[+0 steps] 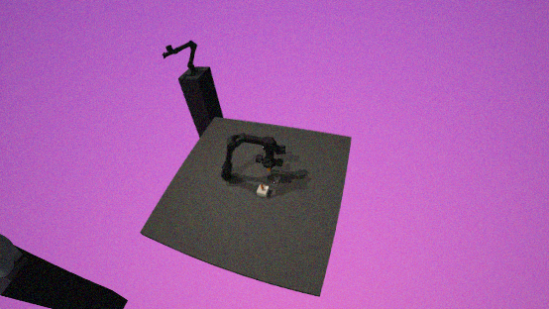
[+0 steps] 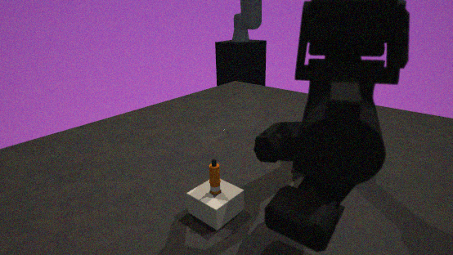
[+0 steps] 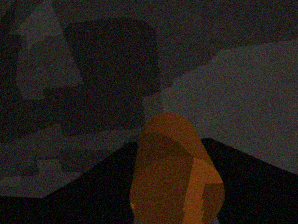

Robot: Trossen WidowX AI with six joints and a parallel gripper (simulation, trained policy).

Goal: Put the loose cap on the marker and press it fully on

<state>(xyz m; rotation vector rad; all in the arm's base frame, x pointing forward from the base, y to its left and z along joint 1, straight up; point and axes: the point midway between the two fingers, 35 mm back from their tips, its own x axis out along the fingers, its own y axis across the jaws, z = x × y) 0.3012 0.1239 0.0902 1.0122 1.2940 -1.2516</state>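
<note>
Right now the white holder block is 170 mm to the right of my gripper tip, 40 mm below it and 10 mm ahead of it. The rest, counted from my gripper tip: orange cap (10 mm above).
</note>
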